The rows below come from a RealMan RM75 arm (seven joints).
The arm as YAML. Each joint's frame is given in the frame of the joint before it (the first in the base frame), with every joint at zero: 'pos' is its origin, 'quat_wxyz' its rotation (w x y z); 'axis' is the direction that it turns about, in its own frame. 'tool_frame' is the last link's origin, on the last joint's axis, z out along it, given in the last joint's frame.
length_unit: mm
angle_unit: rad
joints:
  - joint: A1
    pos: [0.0, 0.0, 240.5]
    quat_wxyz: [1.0, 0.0, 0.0, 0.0]
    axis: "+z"
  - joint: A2
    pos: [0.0, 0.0, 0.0]
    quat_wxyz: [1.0, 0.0, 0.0, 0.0]
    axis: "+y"
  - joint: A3
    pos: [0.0, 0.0, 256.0]
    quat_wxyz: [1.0, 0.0, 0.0, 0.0]
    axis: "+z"
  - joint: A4
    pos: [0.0, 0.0, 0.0]
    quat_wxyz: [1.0, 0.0, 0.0, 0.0]
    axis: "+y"
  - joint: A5
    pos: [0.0, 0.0, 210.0]
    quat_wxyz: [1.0, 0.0, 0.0, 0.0]
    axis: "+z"
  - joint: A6
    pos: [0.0, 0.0, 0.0]
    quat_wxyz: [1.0, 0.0, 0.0, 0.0]
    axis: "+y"
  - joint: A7
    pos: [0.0, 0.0, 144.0]
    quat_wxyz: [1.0, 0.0, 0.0, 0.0]
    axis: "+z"
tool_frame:
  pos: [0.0, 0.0, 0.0]
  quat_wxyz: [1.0, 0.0, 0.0, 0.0]
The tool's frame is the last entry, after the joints.
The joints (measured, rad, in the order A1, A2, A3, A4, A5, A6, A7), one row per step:
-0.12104 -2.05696 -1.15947 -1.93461 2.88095 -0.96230 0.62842
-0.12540 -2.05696 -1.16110 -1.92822 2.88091 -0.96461 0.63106
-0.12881 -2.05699 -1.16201 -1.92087 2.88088 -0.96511 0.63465
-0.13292 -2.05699 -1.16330 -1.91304 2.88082 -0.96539 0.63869
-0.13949 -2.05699 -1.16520 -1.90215 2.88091 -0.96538 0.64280
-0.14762 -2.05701 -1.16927 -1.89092 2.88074 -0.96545 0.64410
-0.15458 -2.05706 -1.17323 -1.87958 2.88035 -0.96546 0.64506
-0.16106 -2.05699 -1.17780 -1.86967 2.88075 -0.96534 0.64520
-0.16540 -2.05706 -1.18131 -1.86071 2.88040 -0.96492 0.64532
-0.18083 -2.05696 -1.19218 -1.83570 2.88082 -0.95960 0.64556
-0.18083 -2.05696 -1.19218 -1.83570 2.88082 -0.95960 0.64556
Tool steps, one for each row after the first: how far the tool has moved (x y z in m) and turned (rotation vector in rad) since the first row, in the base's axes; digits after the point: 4 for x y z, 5 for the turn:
-0.0009 0.0008 -0.0006 -0.00267 0.00572 0.00118
-0.0021 0.0016 -0.0015 -0.00548 0.01159 0.00193
-0.0032 0.0025 -0.0023 -0.00811 0.01782 0.00208
-0.0045 0.0040 -0.0034 -0.01112 0.02535 0.00229
-0.0057 0.0060 -0.0040 -0.01209 0.03065 0.00436
-0.0071 0.0078 -0.0047 -0.01324 0.03549 0.00789
-0.0085 0.0097 -0.0049 -0.01264 0.03969 0.01142
-0.0100 0.0111 -0.0053 -0.01291 0.04267 0.01576
-0.0128 0.0159 -0.0058 -0.00949 0.04983 0.02231
-0.0128 0.0159 -0.0058 -0.00949 0.04983 0.02231

